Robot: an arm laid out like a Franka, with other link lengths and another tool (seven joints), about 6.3 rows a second.
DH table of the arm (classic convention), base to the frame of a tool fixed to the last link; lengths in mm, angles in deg. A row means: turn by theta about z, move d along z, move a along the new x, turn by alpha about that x. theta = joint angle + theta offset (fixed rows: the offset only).
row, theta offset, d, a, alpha
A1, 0, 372.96, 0, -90
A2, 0, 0, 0, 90
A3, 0, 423.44, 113.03, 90
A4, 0, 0, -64.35, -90
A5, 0, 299.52, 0, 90
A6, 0, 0, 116.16, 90
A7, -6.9, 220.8, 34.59, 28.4
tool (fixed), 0, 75.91, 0, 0
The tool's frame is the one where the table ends.
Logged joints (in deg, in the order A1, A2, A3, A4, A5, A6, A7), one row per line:
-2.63 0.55 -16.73 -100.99 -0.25 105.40 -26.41
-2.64 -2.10 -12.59 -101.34 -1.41 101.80 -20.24
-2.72 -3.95 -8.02 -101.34 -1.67 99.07 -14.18
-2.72 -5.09 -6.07 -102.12 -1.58 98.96 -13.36
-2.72 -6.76 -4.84 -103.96 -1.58 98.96 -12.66
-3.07 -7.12 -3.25 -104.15 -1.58 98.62 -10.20
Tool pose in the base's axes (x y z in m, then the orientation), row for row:
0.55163 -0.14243 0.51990 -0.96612 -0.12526 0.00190 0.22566
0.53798 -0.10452 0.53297 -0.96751 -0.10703 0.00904 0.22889
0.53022 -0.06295 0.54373 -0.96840 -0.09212 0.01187 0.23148
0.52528 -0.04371 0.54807 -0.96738 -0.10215 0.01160 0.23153
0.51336 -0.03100 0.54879 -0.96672 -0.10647 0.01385 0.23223
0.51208 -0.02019 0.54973 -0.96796 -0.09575 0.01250 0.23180
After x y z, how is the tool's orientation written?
As a quaternion, x y z w.
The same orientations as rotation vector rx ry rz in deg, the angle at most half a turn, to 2 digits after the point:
-152.64 -19.79 0.30
-152.60 -16.88 1.43
-152.53 -14.51 1.87
-152.37 -16.09 1.83
-152.21 -16.76 2.18
-152.44 -15.08 1.97

